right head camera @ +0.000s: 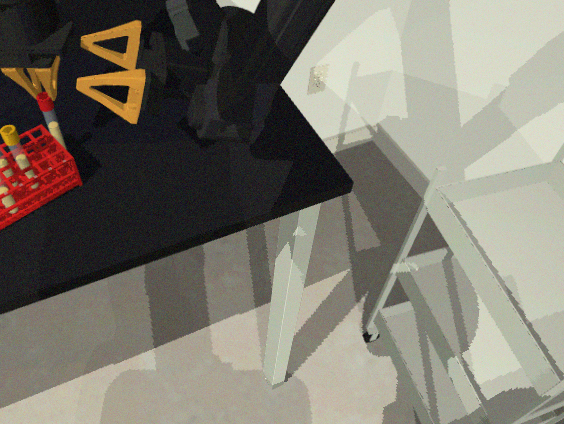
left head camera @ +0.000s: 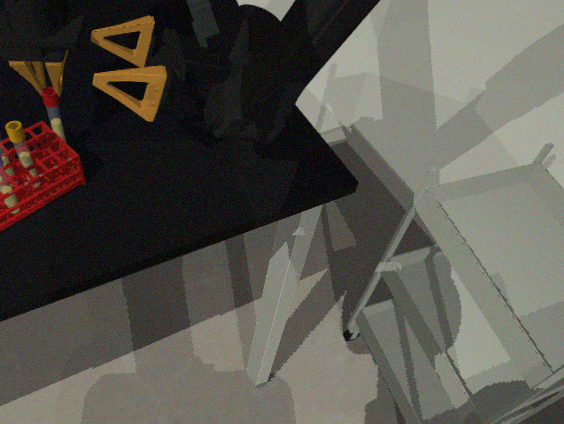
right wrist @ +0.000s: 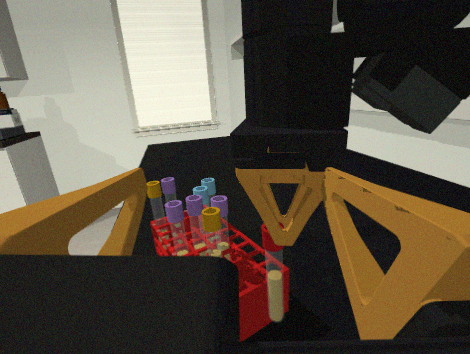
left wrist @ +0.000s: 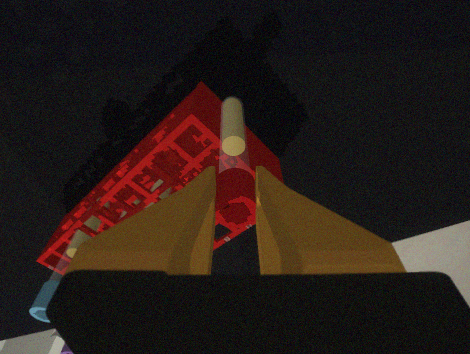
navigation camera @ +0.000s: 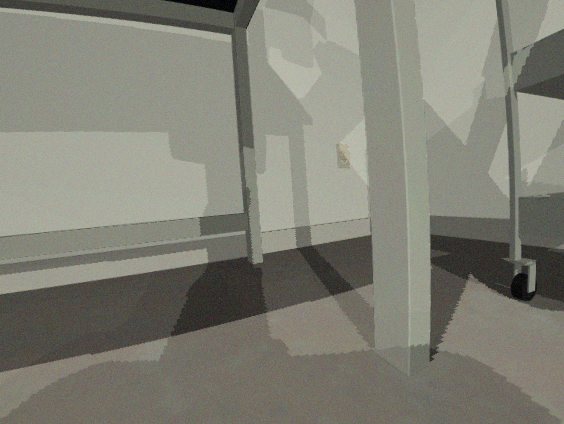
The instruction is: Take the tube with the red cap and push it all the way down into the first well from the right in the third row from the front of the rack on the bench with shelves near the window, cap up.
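Places are measured from the left arm's base along level axes (x ahead, y left, z up), in centimetres.
Pixels of known places: left gripper, fingertip midpoint: (right head camera: 47, 98) (left head camera: 51, 93) (right wrist: 283, 238) (left wrist: 235, 178); right gripper, fingertip midpoint: (right head camera: 78, 61) (left head camera: 92, 56) (right wrist: 234, 177).
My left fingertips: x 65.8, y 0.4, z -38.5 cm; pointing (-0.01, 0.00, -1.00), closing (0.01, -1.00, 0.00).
Ahead of a thing's pixels: the offset from my left fingertips to its top centre. "spot": to the spot under its first point.
The tube with the red cap {dx -0.8, dy +0.1, dz +1.2 cm} (left head camera: 50, 98) (right head camera: 45, 102) (left wrist: 235, 190) (right wrist: 275, 295) is held roughly upright, cap up. My left gripper (left head camera: 48, 92) (right head camera: 42, 94) (left wrist: 235, 178) (right wrist: 283, 238) is shut on its cap. The red rack {spot: dx -6.4, dy -3.3, dz -8.2 cm} (left head camera: 79, 172) (right head camera: 75, 175) (left wrist: 200, 100) (right wrist: 255, 310) stands on the black bench. In the right wrist view the tube overlaps the rack's end corner, with its lower end in front of the end face, outside the wells. In the head views its lower end meets the rack's far right edge. My right gripper (left head camera: 93, 56) (right head camera: 79, 61) is open and empty, to the right of the tube in the head views.
A yellow-capped tube {dx -7.3, dy +2.9, dz +0.9 cm} (left head camera: 15, 131) (right head camera: 9, 135) (right wrist: 211, 220) and several purple-, blue- and yellow-capped tubes stand in the rack. The bench edge (left head camera: 200, 248) runs along the front. A pale cart (left head camera: 475, 260) stands right of the bench. A bench leg {spot: dx -3.7, dy -35.8, dz -80.8 cm} (navigation camera: 400, 200) shows in the navigation view.
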